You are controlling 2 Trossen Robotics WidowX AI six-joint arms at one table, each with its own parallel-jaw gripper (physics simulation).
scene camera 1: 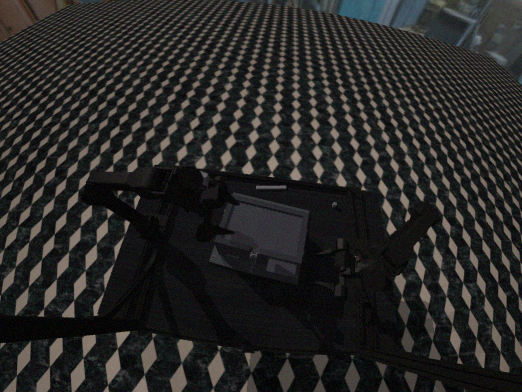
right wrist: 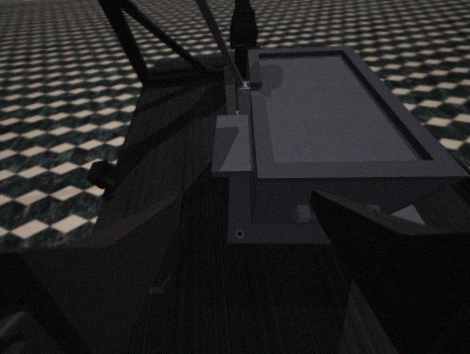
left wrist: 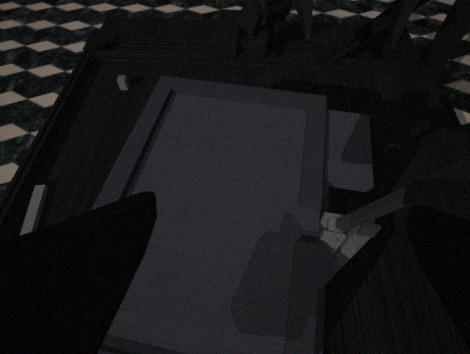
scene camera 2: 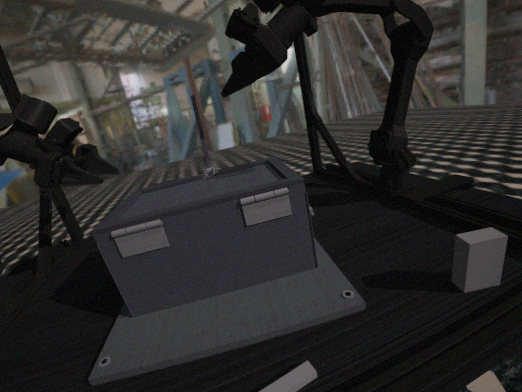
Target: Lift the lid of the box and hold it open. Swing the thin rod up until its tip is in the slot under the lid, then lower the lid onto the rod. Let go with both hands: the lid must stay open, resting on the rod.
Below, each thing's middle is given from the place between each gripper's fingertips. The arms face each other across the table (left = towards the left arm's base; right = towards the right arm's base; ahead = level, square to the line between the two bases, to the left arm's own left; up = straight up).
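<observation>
The lid (scene camera 2: 184, 198) is 160 mm below my left hand, and it's 20 mm ahead of that hand and 90 mm to the right of it.
Measured from my right hand, the lid sits 60 mm below, 120 mm ahead and 180 mm to the left.
</observation>
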